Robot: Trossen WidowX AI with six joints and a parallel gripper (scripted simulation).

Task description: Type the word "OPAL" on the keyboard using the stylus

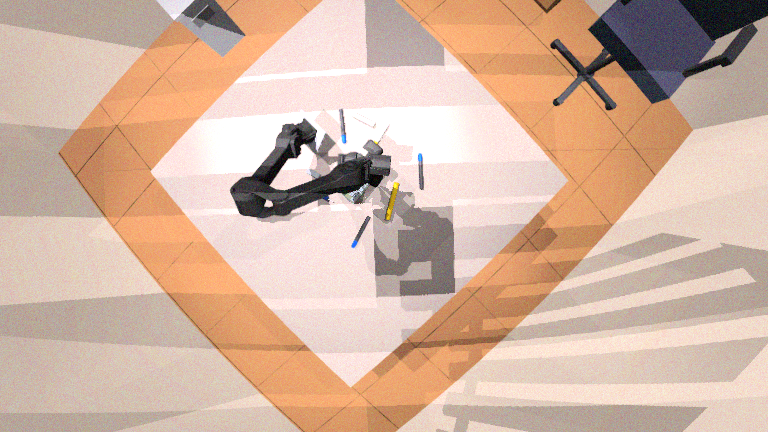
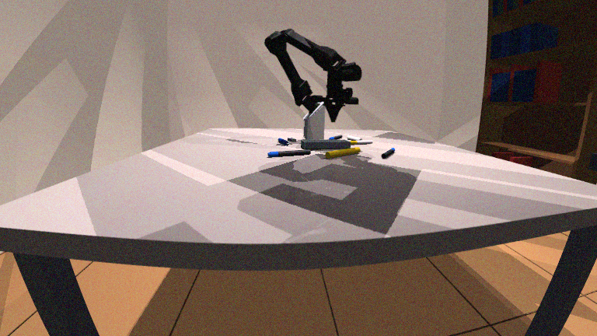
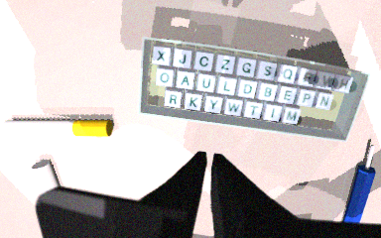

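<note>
The blue stylus lies 18 cm to the right of my gripper tip, 9 cm below it and 4 cm behind it. The rest, counted from my gripper tip: yellow marker 17 cm ahead, 9 cm below; yellow-tipped pen 13 cm to the left, 9 cm below, 5 cm behind.
</note>
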